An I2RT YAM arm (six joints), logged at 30 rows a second.
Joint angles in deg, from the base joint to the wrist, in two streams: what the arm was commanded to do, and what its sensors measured. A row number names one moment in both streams.
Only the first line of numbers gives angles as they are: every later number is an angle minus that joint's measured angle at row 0.
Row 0, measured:
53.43 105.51 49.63 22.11 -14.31 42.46
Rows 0 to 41, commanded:
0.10 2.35 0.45 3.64 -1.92 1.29
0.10 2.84 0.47 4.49 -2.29 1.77
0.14 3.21 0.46 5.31 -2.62 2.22
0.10 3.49 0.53 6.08 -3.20 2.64
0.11 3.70 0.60 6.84 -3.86 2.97
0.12 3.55 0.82 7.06 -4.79 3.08
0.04 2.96 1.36 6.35 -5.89 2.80
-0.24 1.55 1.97 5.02 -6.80 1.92
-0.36 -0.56 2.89 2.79 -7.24 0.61
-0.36 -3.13 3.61 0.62 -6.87 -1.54
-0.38 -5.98 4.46 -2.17 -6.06 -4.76
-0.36 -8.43 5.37 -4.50 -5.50 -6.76
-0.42 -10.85 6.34 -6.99 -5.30 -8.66
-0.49 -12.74 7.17 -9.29 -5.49 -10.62
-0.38 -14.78 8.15 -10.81 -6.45 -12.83
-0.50 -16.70 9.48 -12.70 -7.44 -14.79
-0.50 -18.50 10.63 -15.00 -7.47 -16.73
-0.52 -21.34 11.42 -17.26 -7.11 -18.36
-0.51 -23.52 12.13 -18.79 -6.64 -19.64
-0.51 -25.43 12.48 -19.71 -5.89 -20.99
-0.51 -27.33 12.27 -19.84 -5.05 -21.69
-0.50 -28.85 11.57 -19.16 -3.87 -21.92
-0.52 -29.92 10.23 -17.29 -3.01 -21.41
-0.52 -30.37 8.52 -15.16 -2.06 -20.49
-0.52 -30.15 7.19 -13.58 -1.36 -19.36
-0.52 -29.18 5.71 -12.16 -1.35 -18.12
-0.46 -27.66 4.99 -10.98 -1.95 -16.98
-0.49 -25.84 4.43 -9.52 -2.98 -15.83
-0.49 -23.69 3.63 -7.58 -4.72 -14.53
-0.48 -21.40 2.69 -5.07 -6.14 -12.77
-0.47 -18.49 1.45 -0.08 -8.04 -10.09
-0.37 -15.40 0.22 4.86 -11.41 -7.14
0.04 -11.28 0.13 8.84 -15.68 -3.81
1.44 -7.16 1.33 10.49 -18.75 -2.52
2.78 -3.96 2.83 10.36 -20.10 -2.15
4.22 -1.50 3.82 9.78 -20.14 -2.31
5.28 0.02 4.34 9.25 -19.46 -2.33
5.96 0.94 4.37 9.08 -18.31 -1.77
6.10 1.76 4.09 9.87 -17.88 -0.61
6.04 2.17 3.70 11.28 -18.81 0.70
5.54 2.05 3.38 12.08 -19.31 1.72
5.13 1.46 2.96 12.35 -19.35 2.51
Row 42, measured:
6.25 2.23 3.08 6.49 -16.54 -2.56
